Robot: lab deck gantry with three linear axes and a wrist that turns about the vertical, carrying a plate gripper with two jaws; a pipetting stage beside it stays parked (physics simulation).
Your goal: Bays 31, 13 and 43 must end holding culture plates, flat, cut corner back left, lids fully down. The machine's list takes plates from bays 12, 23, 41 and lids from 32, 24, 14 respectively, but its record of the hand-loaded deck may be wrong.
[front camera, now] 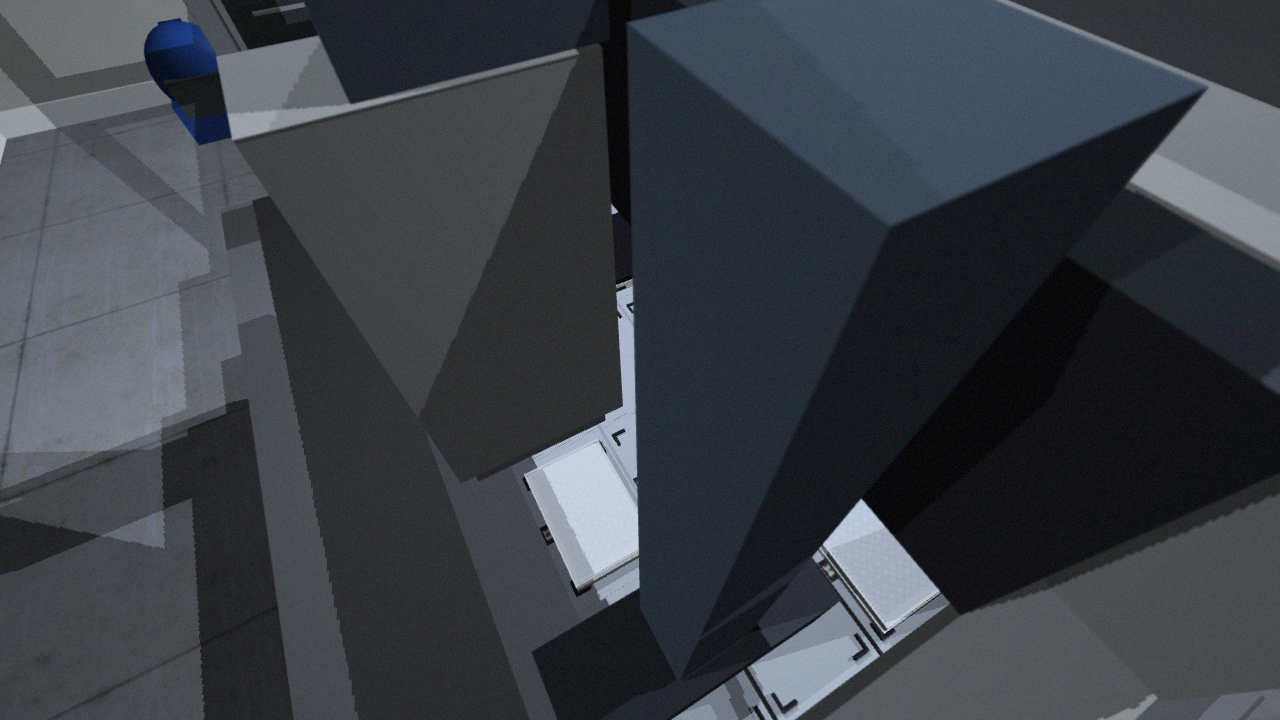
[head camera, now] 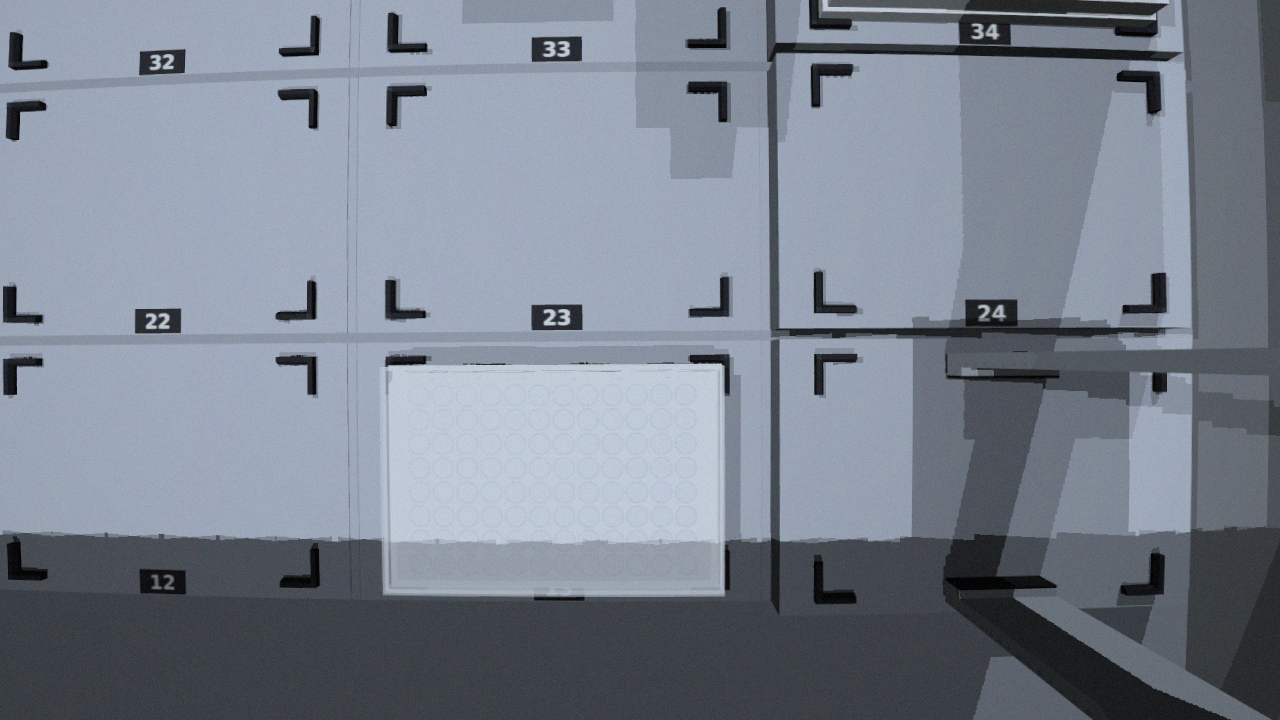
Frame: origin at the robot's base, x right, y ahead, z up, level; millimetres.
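Seen in the pictures: gripper, between the fingertips: (head camera: 994, 477).
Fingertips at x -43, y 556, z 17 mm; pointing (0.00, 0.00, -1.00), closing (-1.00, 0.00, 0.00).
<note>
A point is followed by its place in that frame.
A white culture plate under a clear lid (front camera: 586, 514) {x -38, y 399, z 16 mm} (head camera: 554, 465) {x -49, y 393, z 17 mm} sits in bay 13. It looks flat, and the lid's outline runs evenly around it. Its cut corner cannot be made out. My gripper (head camera: 1000, 477) {x -43, y 556, z 17 mm} is open over bay 14, its two jaws wide apart with bare deck showing between them. In the front view the jaws are hidden behind the big blue-grey column. Bays 12, 23 and 24 show in the head view with no plate or lid on them. The visible front part of bay 32 is bare. Bays 31, 41 and 43 do not show in the head view.
A pale, low plate-shaped piece (front camera: 881, 564) {x -250, y 576, z 29 mm} (head camera: 993, 10) {x -216, y 556, z 21 mm} lies in bay 34, cut off at the top of the head view. Bays 14, 24 and 34 lie on a raised strip. The blue-grey column (front camera: 760, 313) {x -23, y 566, z 485 mm} and a grey panel (front camera: 429, 250) block much of the front view.
</note>
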